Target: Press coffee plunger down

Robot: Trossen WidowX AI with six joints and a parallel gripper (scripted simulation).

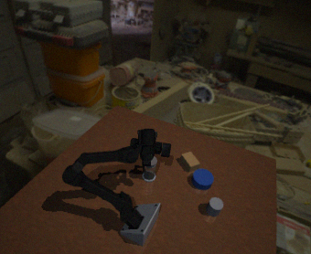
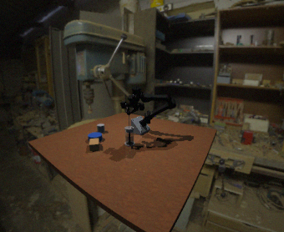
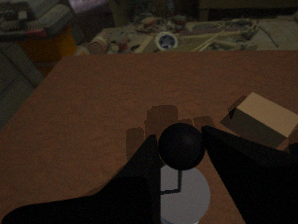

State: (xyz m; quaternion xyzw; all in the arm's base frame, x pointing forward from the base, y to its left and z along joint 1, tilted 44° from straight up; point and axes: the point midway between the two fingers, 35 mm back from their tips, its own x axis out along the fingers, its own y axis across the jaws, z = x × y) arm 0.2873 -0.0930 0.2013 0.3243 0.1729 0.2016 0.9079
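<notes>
Right now my gripper tip is 1 cm to the right of the coffee press and 13 cm above it. Also, from my gripper tip: blue disc: 10 cm ahead, 29 cm to the right, 23 cm below.
</notes>
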